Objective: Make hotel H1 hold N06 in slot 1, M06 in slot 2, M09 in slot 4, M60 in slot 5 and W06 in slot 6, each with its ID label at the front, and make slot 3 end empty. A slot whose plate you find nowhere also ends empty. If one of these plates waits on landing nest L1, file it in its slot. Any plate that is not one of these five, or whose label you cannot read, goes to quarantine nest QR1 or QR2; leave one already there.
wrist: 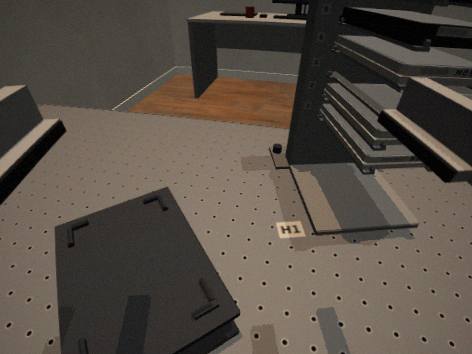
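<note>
Hotel H1 (304, 120) stands at the right, with slot numbers 1 to 5 on its post. A black-sided plate (390, 25) lies in slot 5. A pale plate (395, 56) in slot 4 has a front label that looks like M09. Grey plates lie in the two lowest slots, 1 and 2; their labels are not readable. At slot 3 a thin rail shows and no plate can be made out on it. Slot 6 is out of view. My gripper (227, 100) is open and empty; its right finger overlaps the hotel's plates in the view.
A dark nest (135, 250) with corner brackets and no plate on it stands at the front left; its name does not show. The H1 tag (290, 229) lies by the hotel's base plate (312, 200). A desk (203, 60) stands beyond the perforated table.
</note>
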